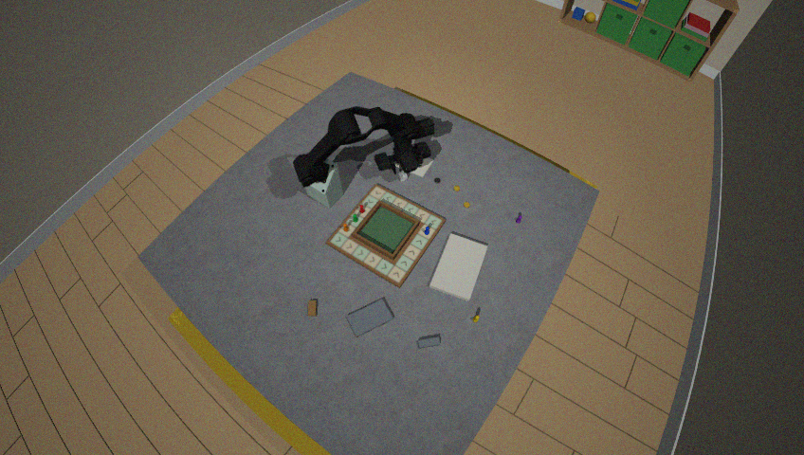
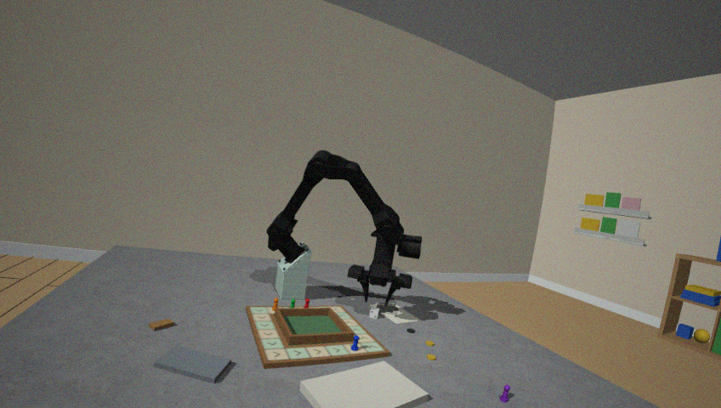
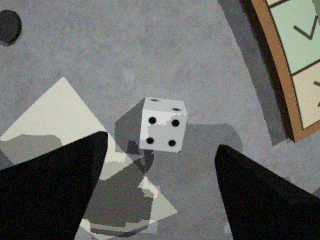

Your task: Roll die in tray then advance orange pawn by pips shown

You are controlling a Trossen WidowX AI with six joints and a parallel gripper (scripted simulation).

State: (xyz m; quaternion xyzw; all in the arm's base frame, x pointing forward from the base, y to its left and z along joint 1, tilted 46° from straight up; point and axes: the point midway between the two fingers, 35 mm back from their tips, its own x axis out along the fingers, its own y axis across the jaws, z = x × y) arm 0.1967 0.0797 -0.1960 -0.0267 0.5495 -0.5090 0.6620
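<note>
The white die lies 30 mm below my gripper tip. The rest, counted from my gripper tip: black disc 120 mm ahead, 50 mm to the left, 40 mm below; then white card 10 mm behind, 90 mm to the left, 40 mm below; then red pawn 50 mm behind, 200 mm to the right, 10 mm below.
</note>
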